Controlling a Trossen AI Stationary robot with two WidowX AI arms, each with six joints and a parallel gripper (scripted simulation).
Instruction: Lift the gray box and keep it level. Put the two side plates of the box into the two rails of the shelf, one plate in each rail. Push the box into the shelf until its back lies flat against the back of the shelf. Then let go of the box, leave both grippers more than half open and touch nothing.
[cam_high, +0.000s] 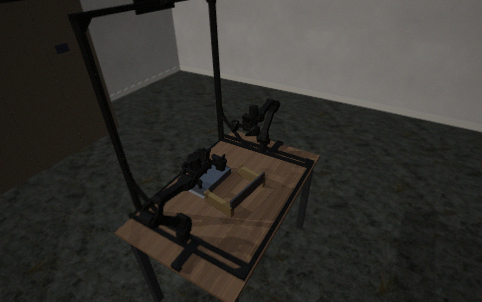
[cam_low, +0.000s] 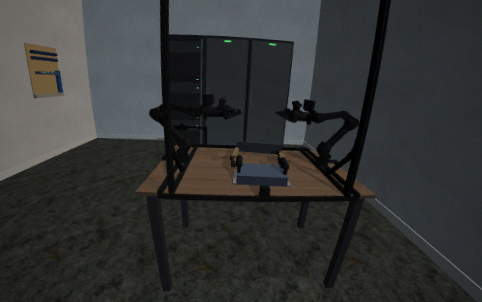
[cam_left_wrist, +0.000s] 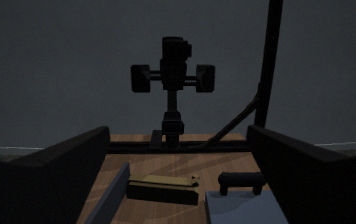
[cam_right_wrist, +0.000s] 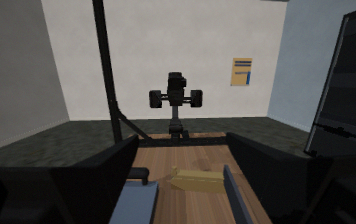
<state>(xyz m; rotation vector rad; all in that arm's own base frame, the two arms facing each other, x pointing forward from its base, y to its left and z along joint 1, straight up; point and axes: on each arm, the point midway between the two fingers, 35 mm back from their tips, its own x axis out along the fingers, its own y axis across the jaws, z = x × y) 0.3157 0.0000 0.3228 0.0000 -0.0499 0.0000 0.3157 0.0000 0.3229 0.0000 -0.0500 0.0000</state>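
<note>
Now: the gray box 29 cm below my right hand, 17 cm behind it and 13 cm to the left of it. From my right hand the other things lie so: dark bar: 26 cm below, 15 cm ahead, 10 cm to the left.
Now: left hand 17 cm past the gray box, 15 cm to the left of it and 29 cm above it. From my left hand the other things lie so: dark bar (15 cm ahead, 18 cm to the right, 26 cm below).
</note>
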